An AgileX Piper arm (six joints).
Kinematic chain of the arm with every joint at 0, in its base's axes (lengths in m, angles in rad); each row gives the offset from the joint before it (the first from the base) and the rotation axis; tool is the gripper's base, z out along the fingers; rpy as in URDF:
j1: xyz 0 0 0.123 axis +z
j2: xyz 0 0 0 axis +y
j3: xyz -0.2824 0 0.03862 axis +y
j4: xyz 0.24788 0 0.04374 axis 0.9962 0 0.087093
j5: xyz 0 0 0 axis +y
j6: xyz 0.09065 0 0.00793 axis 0.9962 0 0.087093
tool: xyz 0 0 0 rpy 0 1.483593 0
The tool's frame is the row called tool.
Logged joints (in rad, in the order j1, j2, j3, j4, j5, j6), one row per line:
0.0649, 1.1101, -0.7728, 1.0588, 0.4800, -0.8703
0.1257, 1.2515, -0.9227, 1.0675, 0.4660, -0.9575
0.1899, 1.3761, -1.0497, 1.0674, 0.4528, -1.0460
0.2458, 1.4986, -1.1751, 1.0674, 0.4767, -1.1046
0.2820, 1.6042, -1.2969, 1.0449, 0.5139, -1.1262
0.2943, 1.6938, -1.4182, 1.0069, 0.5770, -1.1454
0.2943, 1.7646, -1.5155, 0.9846, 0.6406, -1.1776
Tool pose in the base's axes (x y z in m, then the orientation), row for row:
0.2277, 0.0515, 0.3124, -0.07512, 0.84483, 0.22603, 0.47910
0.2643, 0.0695, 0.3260, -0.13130, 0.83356, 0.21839, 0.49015
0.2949, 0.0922, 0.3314, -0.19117, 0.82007, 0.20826, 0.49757
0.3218, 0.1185, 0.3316, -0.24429, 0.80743, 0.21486, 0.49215
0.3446, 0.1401, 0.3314, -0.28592, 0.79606, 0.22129, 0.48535
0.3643, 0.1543, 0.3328, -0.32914, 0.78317, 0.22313, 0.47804
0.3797, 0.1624, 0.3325, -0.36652, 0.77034, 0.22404, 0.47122
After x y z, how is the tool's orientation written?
As a quaternion, x y z w.
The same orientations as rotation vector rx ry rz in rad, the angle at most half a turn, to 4 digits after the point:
-0.1833, 2.0620, 0.5517
-0.3189, 2.0246, 0.5304
-0.4628, 1.9854, 0.5042
-0.5928, 1.9594, 0.5214
-0.6959, 1.9376, 0.5386
-0.8037, 1.9124, 0.5448
-0.8977, 1.8867, 0.5487

